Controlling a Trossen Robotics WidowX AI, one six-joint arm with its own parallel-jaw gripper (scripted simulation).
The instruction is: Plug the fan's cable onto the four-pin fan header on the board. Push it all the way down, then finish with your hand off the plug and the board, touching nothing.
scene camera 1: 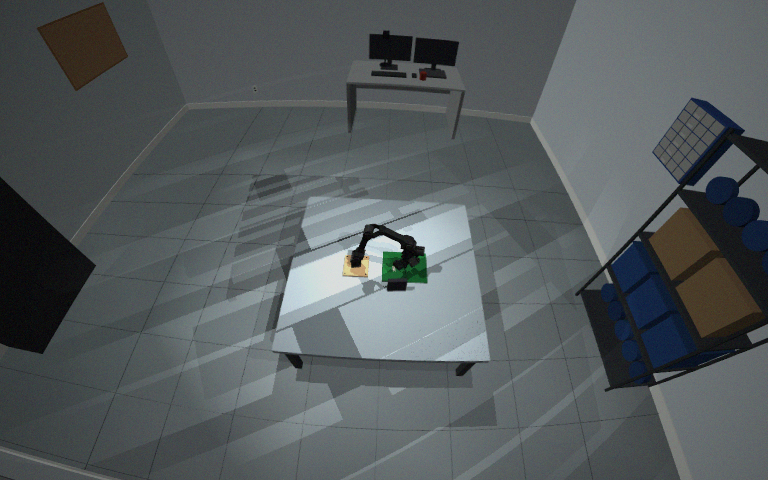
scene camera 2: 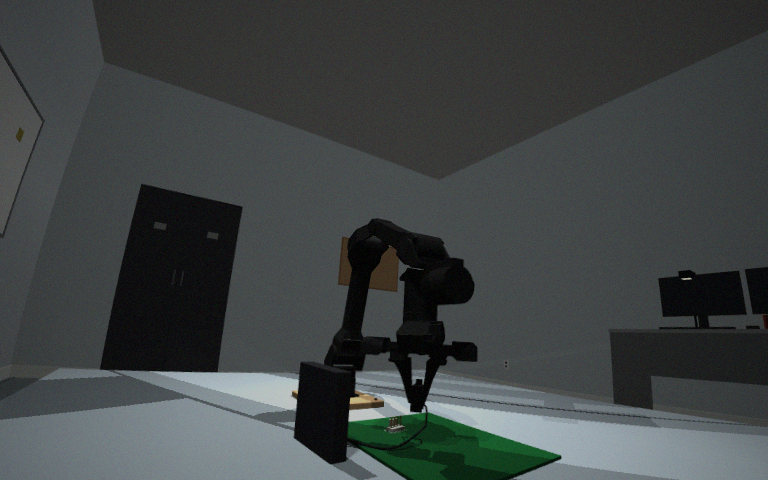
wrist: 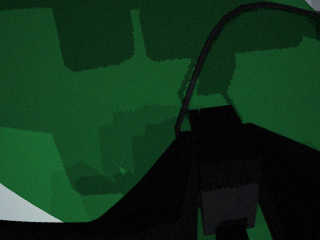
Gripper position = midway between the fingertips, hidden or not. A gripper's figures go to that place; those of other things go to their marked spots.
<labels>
My gripper (scene camera 2: 416,403): 59 cm from the lens. A black fan (scene camera 2: 322,410) is 53 cm from the lens.
</labels>
